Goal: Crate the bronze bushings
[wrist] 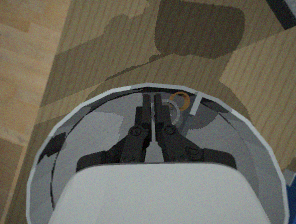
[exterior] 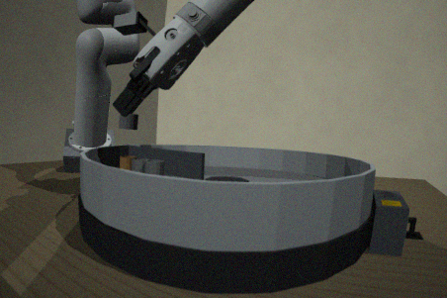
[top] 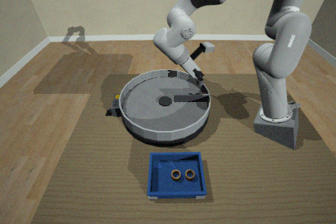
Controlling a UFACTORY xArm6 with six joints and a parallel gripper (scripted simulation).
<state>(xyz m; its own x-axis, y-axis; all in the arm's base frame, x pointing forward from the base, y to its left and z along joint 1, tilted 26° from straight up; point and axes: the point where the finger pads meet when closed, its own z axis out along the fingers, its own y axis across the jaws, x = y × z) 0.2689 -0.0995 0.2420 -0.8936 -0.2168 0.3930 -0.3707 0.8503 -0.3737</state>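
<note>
My hand is 160 mm short of the grey turning table, 120 mm above it and 60 mm to the right of it. Round my hand: blue crate 400 mm to the left, 150 mm below, 110 mm ahead.
</note>
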